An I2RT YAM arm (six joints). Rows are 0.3 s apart.
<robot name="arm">
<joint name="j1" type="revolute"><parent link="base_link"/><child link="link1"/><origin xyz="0 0 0.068" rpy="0 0 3.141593"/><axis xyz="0 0 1"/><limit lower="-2.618" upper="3.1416"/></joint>
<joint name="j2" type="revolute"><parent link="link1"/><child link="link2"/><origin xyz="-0.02 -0.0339 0.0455" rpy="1.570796 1.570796 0"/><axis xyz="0 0 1"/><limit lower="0" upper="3.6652"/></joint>
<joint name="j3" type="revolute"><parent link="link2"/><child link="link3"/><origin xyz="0 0.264 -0.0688" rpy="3.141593 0 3.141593"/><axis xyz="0 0 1"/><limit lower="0" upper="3.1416"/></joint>
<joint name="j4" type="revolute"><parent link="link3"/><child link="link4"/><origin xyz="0.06 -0.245 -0.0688" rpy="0 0 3.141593"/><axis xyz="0 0 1"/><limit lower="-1.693" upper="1.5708"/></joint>
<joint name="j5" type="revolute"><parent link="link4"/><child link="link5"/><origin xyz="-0.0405 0.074 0.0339" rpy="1.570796 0 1.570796"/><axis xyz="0 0 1"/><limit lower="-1.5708" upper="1.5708"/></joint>
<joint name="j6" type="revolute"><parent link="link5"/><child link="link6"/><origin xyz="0.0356 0 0.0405" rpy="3.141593 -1.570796 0"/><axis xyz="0 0 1"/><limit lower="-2.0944" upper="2.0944"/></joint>
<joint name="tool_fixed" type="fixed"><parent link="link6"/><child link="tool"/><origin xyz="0 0 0"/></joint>
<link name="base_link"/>
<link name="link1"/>
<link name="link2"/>
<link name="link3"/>
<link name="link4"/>
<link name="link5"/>
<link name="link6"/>
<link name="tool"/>
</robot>
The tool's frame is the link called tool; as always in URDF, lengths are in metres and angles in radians.
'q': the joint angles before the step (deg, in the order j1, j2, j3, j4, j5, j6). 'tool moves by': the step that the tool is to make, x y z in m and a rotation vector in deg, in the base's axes. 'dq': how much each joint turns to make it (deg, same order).
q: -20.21 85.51 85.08 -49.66 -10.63 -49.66
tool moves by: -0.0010 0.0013 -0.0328 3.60 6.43 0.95
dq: -0.01 1.15 -4.66 -1.49 -1.50 -0.09
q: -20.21 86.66 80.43 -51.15 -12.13 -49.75
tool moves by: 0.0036 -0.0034 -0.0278 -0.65 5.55 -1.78
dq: -0.01 2.28 -3.00 0.35 3.07 0.26
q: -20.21 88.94 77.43 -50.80 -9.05 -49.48
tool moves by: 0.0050 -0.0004 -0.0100 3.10 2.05 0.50
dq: 0.00 2.11 0.34 -1.13 -2.19 0.53
